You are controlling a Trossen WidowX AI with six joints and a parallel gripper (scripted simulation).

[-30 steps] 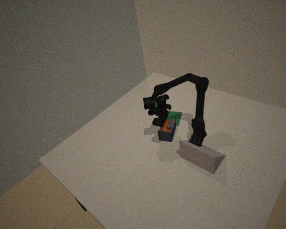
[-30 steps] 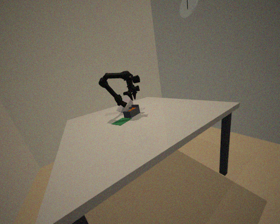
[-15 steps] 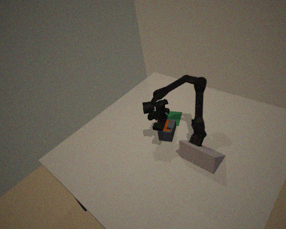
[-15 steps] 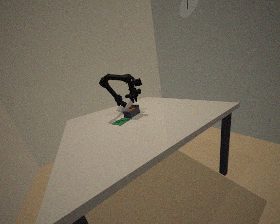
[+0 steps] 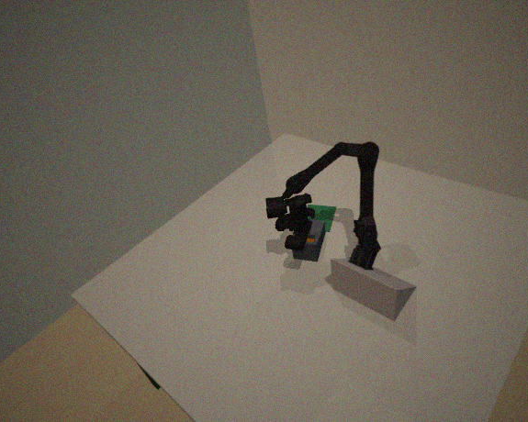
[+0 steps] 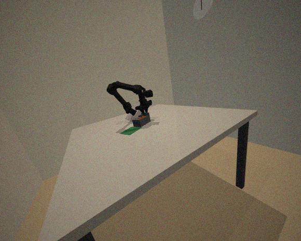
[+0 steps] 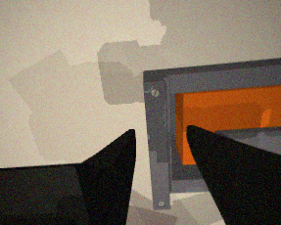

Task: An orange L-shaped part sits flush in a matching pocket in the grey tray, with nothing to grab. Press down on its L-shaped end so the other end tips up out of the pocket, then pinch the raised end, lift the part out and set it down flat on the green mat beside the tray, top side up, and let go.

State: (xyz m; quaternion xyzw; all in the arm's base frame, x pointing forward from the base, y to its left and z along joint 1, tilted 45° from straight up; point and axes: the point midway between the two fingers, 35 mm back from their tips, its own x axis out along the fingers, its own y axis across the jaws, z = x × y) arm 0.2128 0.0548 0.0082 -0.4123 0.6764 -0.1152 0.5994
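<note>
Right now the orange L-shaped part is 20 mm ahead of my gripper tip, 50 mm to the right of it and 20 mm below it. The rest, counted from my gripper tip: green mat (90 mm ahead, 200 mm to the right, 90 mm below).
</note>
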